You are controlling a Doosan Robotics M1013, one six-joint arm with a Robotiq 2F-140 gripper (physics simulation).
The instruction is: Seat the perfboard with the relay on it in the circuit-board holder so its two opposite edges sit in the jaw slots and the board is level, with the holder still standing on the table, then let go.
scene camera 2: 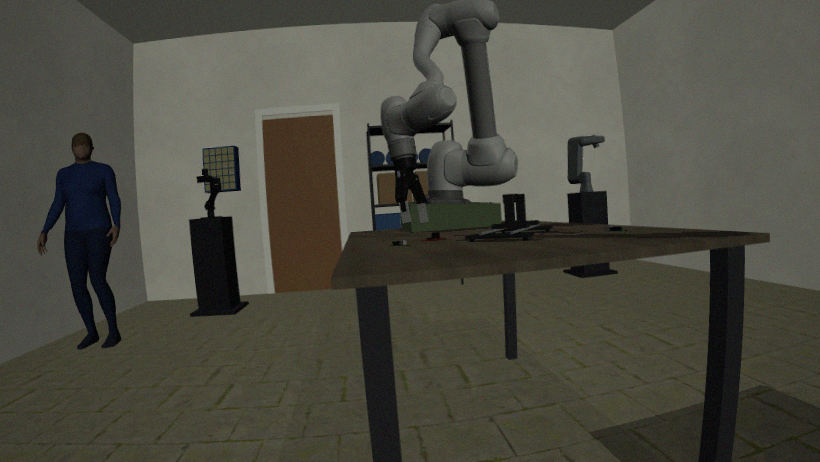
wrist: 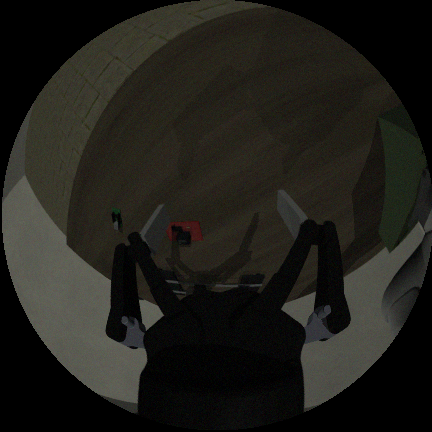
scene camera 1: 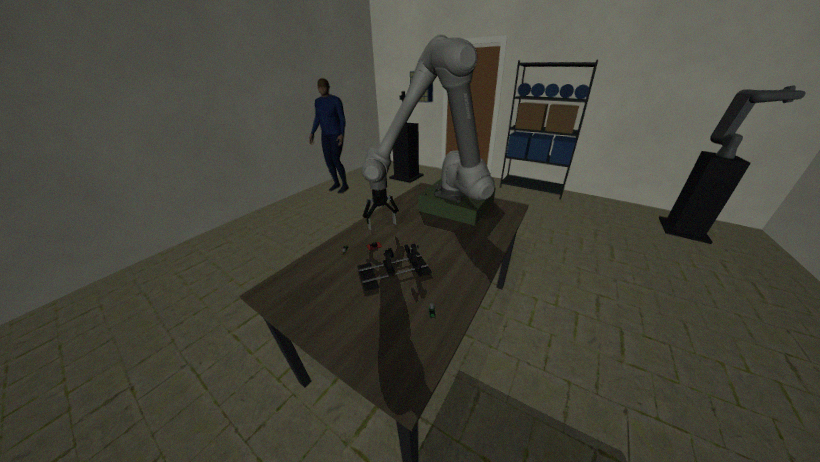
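The red board (scene camera 1: 377,245) (scene camera 2: 427,238) (wrist: 196,230), with black parts on top, lies flat on the table beside the holder; I take it for the perfboard with the relay. The black circuit-board holder (scene camera 1: 367,276) (scene camera 2: 514,210) (wrist: 251,280) stands on the table, with two light rails and upright jaws; no board shows in its jaws. In the wrist view my gripper's body hides much of it. My gripper (scene camera 1: 382,222) (scene camera 2: 414,215) (wrist: 220,205) is wide open and empty, pointing down above the table. In the wrist view the red board shows between the fingers, close to the left finger.
A small green part (scene camera 1: 344,249) (scene camera 2: 399,243) (wrist: 116,218) lies near the table edge beyond the red board. Another green part (scene camera 1: 432,311) (scene camera 2: 616,228) lies on the holder's other side. The arm stands on a green base block (scene camera 1: 448,209) (scene camera 2: 459,216) (wrist: 400,185) on the table (scene camera 1: 327,321).
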